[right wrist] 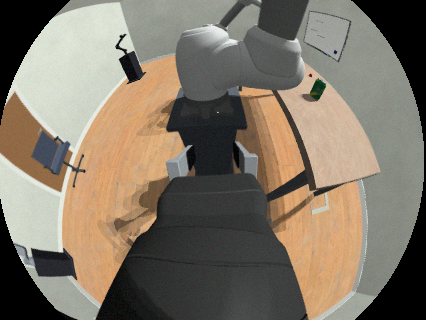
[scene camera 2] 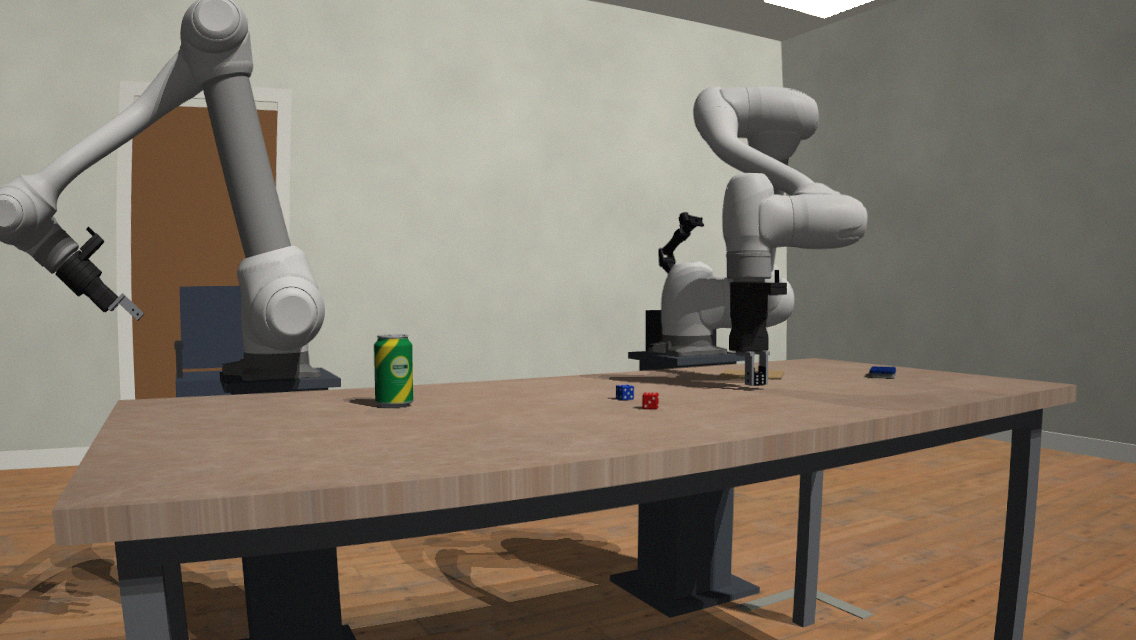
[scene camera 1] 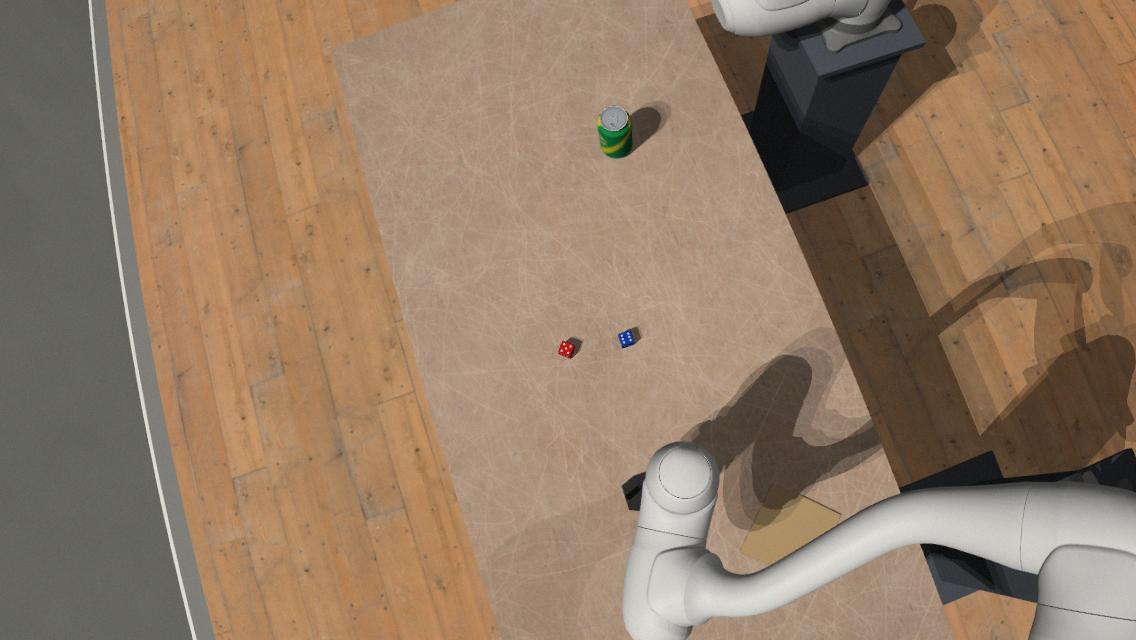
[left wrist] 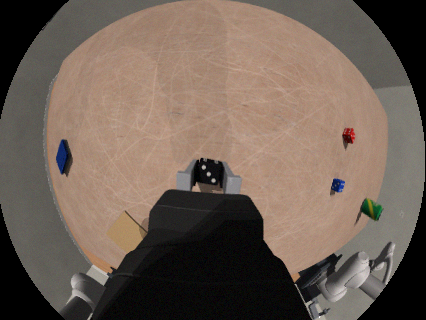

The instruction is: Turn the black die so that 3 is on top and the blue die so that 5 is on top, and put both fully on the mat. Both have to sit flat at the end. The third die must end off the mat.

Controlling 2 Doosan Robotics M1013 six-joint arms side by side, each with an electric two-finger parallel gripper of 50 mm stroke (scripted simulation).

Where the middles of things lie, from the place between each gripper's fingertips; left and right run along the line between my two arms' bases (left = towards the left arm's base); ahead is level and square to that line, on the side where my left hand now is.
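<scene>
My left gripper [scene camera 2: 756,384] is now 30 mm above the tan mat [scene camera 1: 786,521], 160 mm to the right of it and 190 mm past it.
My right gripper [scene camera 2: 141,317], for its part, is now 1280 mm to the right of the tan mat. My right gripper is also 530 mm short of the mat and 160 mm above it.
</scene>
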